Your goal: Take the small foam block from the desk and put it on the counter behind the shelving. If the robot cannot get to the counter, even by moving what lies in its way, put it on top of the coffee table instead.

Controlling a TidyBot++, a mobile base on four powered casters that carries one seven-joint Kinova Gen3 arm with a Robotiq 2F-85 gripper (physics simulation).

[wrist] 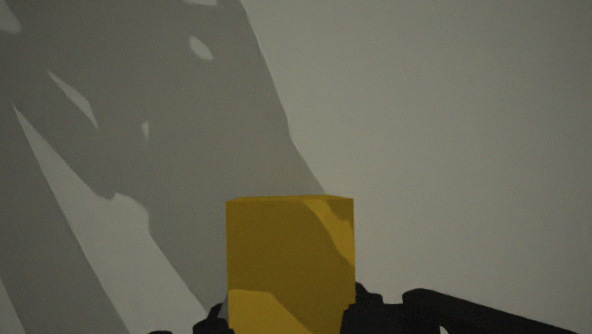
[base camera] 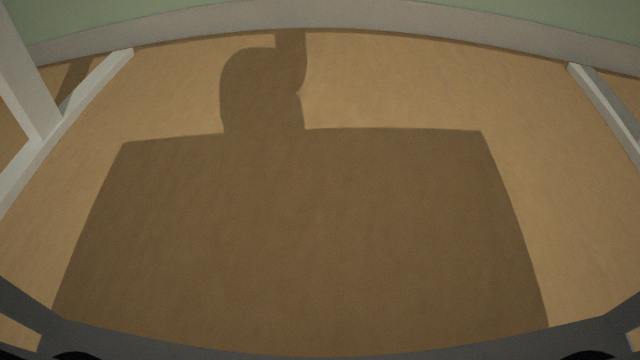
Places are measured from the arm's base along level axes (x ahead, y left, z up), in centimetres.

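Pixels of known places: gripper, fingertip midpoint: point(wrist: 288, 302).
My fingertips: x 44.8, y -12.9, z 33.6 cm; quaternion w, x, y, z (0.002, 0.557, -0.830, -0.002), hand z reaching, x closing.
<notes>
Behind a point stands the place of what it marks.
The yellow foam block point(wrist: 290, 245) @[x 48.0, y -14.7, z 38.4 cm] is at the lower middle of the wrist view, on the pale grey desk top point(wrist: 450, 125) @[x 48.0, y -25.6, z 32.4 cm]. My gripper point(wrist: 288, 302) @[x 44.8, y -12.9, z 33.6 cm] is shut on the block, with a black finger against its left side and another against its right side. The lower end of the block is cut off by the view's bottom edge. I cannot tell whether the block's underside touches the desk. The counter, the shelving and the coffee table do not show in either view.
In the base camera view, a white leg frame point(base camera: 42, 95) @[x 57.1, y 59.2, z -29.6 cm] stands at the left and a white foot bar point(base camera: 602, 106) @[x 59.2, y -59.6, z -37.8 cm] lies at the right. A grey skirting board point(base camera: 320, 14) @[x 90.7, y 2.1, z -35.8 cm] and green wall cross the far side. A broad shadow lies on the wooden floor point(base camera: 400, 85) @[x 63.1, y -12.2, z -39.6 cm].
</notes>
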